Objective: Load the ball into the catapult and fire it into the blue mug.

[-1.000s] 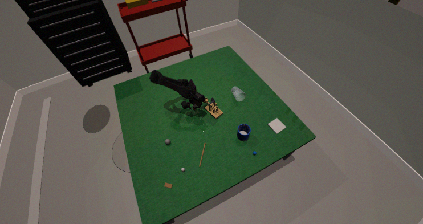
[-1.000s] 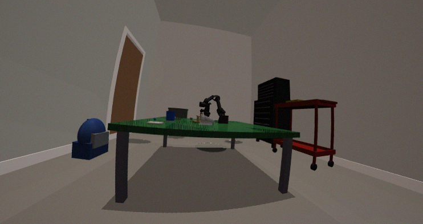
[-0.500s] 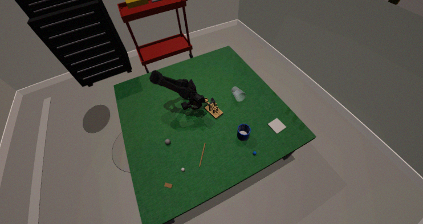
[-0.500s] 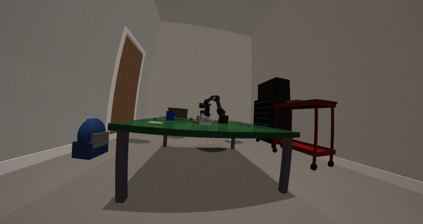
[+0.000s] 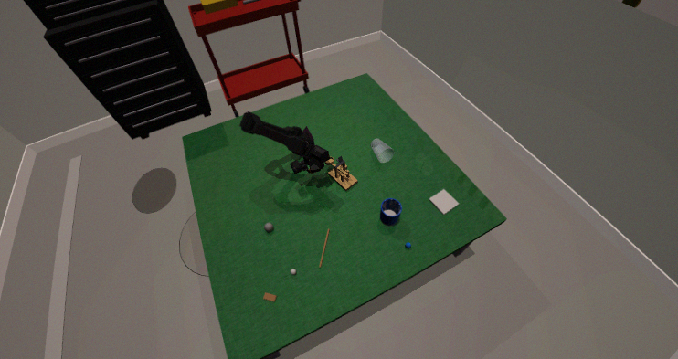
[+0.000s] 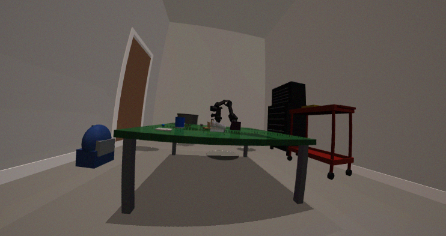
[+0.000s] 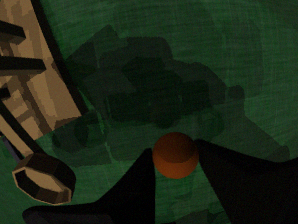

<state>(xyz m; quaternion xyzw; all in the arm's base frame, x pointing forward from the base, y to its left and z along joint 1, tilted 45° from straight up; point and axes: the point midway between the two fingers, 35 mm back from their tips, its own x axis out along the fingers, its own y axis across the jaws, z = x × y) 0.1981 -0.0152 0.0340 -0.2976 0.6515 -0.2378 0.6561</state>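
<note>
The wooden catapult lies 13 cm to the left of my gripper tip, 4 cm ahead of it and 1 cm above it. From my gripper tip the other things lie so: orange ball (1 cm above); then grey ball (29 cm to the right, 20 cm ahead, 2 cm below); then wooden stick (39 cm ahead, 8 cm to the right, 3 cm below).
</note>
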